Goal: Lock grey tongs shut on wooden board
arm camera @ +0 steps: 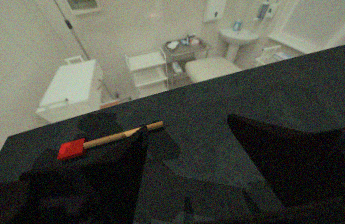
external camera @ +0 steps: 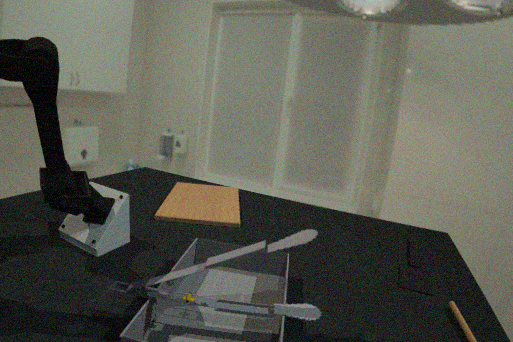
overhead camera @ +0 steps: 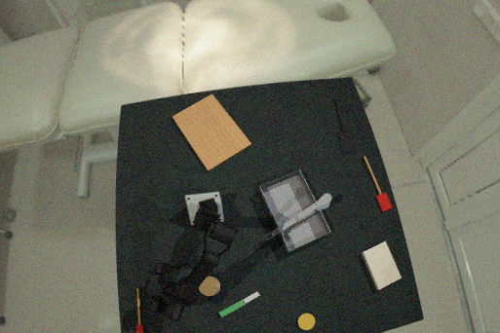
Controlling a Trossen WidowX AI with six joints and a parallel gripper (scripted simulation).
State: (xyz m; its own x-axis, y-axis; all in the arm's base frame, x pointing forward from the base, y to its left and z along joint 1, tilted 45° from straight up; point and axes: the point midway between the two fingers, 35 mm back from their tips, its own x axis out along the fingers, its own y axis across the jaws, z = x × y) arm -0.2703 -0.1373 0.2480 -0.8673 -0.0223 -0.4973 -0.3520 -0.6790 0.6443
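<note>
The roasting tin is 65 cm ahead of my gripper tip, 17 cm to the left of it and 8 cm below it. The rest, counted from my gripper tip: white block 96 cm ahead, 17 cm to the right, 10 cm below; wooden board 65 cm to the left, 38 cm ahead, 10 cm below; yellow disc 57 cm ahead, 30 cm to the right, 10 cm below.
</note>
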